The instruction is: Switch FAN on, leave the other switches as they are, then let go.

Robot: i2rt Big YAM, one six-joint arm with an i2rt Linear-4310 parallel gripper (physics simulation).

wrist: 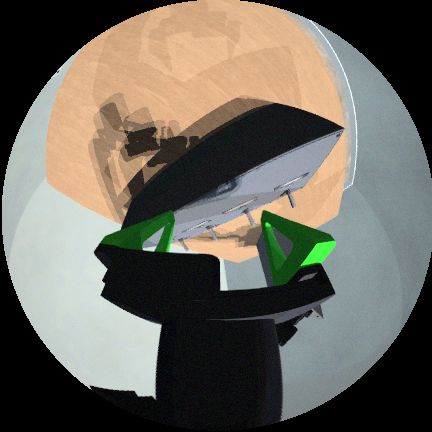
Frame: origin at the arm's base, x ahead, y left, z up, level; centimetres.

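Seen in the pictures: gripper, fingertip midpoint: (217, 214).
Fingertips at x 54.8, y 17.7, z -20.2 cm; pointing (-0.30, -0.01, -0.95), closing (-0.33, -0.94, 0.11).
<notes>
Pixels of each thing's middle, then the offset from my fingertips to it. "spot": a spot on its surface instead. Level surfaces: height alone.
- far right lever, surface spot: (292, 199) spot: dz -10.1, dx -15.8, dy -16.1 cm
- leftmost lever, surface spot: (184, 245) spot: dz -10.3, dx -23.7, dy +18.8 cm
- light wooden table top, its level: dz -22.0 cm
A switch panel (315, 162) with a grey face and a thick black side stands tilted across the middle of the wrist view. Several metal toggle levers stick out in a row along its lower edge: a far right lever (292, 199), a lever (249, 217) left of it, another lever (213, 233), and a leftmost lever (184, 245) close to the left green finger. The labels are seen too edge-on to read, so I cannot tell which lever is FAN. My gripper (217, 214) is open, its green fingers wide apart in front of the panel, with nothing held.
A light wooden table top (200, 65) lies behind and around the panel, with dark shadows of the arm and panel on it. Its right edge runs past the panel's right corner. Pale grey surfaces surround the table.
</notes>
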